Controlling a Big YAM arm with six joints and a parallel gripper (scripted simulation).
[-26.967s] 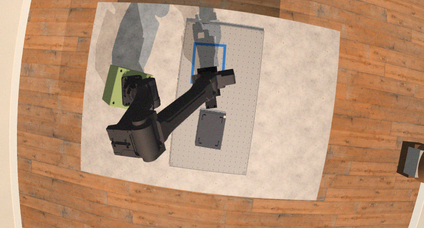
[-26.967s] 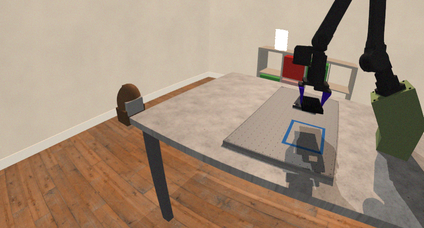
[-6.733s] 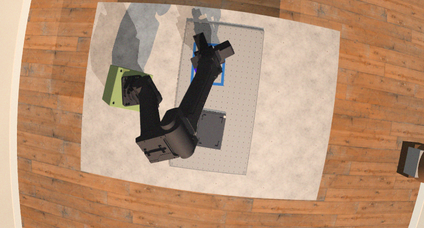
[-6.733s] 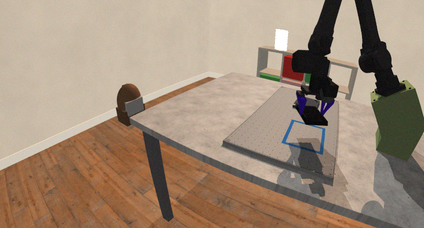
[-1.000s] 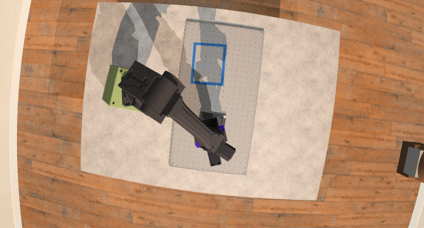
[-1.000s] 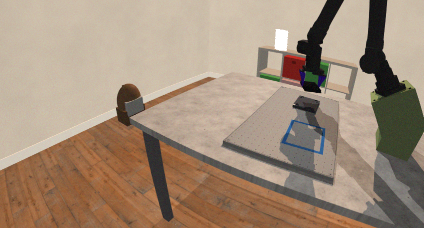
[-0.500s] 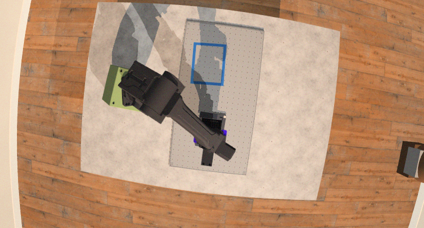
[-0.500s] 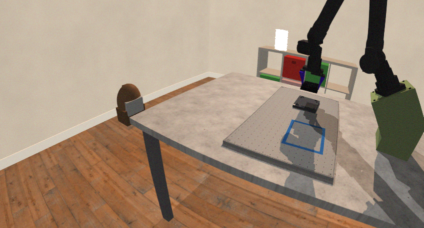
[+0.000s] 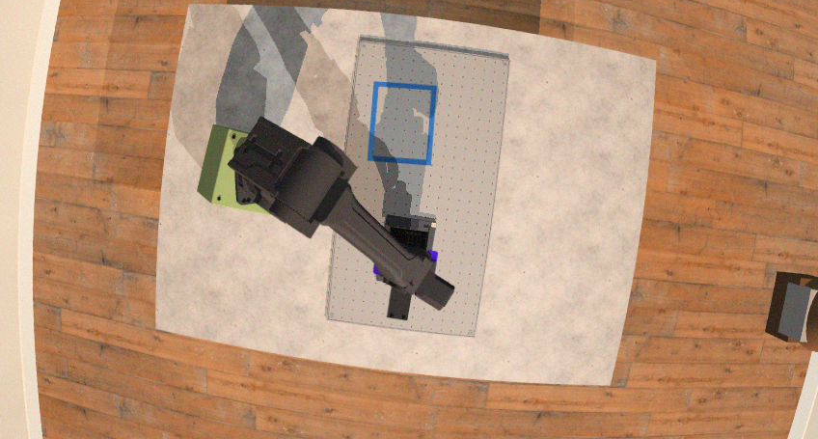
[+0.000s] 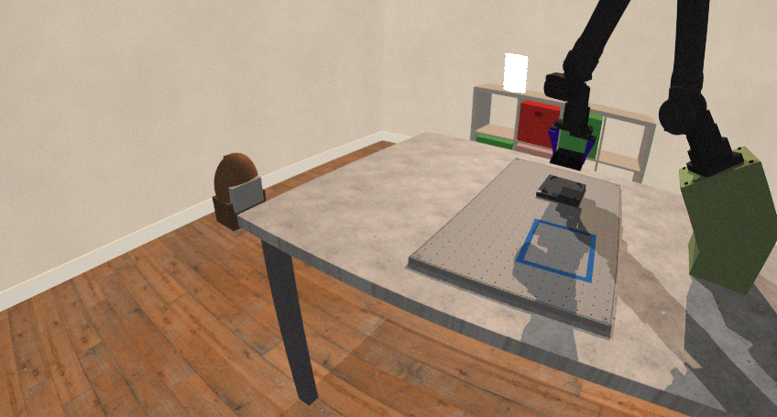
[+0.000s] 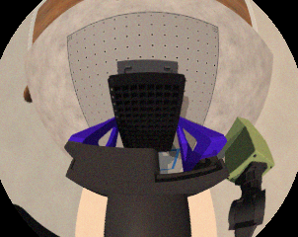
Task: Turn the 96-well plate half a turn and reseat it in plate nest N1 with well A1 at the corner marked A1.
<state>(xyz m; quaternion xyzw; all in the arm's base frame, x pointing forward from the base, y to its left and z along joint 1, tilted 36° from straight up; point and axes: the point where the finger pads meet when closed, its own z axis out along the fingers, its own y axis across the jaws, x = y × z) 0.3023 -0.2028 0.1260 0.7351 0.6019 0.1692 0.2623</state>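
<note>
Right now the grey plate nest N1 is 10 cm below my hand. Also, from my hand: black 96-well plate (right at my hand).
</note>
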